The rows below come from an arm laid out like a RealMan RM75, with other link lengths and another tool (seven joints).
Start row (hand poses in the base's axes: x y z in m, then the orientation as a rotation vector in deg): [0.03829 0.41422 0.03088 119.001 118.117 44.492]
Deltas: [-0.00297 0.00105 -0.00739 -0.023 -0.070 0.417]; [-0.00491 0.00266 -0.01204 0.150 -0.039 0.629]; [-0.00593 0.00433 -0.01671 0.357 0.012 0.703]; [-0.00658 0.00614 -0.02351 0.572 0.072 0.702]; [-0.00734 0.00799 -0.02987 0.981 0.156 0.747]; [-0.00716 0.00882 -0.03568 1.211 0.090 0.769]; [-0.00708 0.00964 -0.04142 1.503 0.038 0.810]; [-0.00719 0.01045 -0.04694 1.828 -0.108 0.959]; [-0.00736 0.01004 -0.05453 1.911 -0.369 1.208]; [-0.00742 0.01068 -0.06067 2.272 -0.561 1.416]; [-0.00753 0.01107 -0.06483 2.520 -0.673 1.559]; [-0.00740 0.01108 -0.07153 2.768 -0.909 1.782]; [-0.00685 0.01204 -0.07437 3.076 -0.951 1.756]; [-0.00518 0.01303 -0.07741 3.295 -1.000 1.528]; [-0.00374 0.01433 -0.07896 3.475 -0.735 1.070]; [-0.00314 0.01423 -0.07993 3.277 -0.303 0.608]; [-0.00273 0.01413 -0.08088 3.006 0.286 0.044]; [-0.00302 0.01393 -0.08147 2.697 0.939 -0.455]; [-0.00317 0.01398 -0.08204 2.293 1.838 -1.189]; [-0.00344 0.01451 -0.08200 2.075 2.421 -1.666]
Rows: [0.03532 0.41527 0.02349 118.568 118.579 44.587]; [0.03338 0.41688 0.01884 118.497 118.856 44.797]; [0.03236 0.41855 0.01417 118.580 118.978 45.010]; [0.03171 0.42036 0.00737 118.740 119.016 45.214]; [0.03095 0.42221 0.00101 118.979 119.128 45.637]; [0.03113 0.42304 -0.00480 119.023 119.129 45.974]; [0.03121 0.42386 -0.01054 119.092 119.160 46.376]; [0.03110 0.42467 -0.01606 119.005 119.273 46.917]; [0.03093 0.42426 -0.02365 118.612 119.438 47.282]; [0.03087 0.42490 -0.02979 118.450 119.596 47.916]; [0.03076 0.42529 -0.03395 118.353 119.715 48.334]; [0.03089 0.42530 -0.04065 118.082 119.862 48.871]; [0.03144 0.42626 -0.04349 118.223 119.816 49.277]; [0.03311 0.42725 -0.04653 118.493 119.520 49.550]; [0.03455 0.42855 -0.04808 119.211 119.113 49.470]; [0.03515 0.42845 -0.04905 119.882 118.780 48.784]; [0.03556 0.42835 -0.05000 120.732 118.399 47.855]; [0.03527 0.42815 -0.05059 121.554 118.123 46.831]; [0.03512 0.42820 -0.05116 122.727 117.673 45.432]; [0.03485 0.42873 -0.05112 123.506 117.374 44.575]
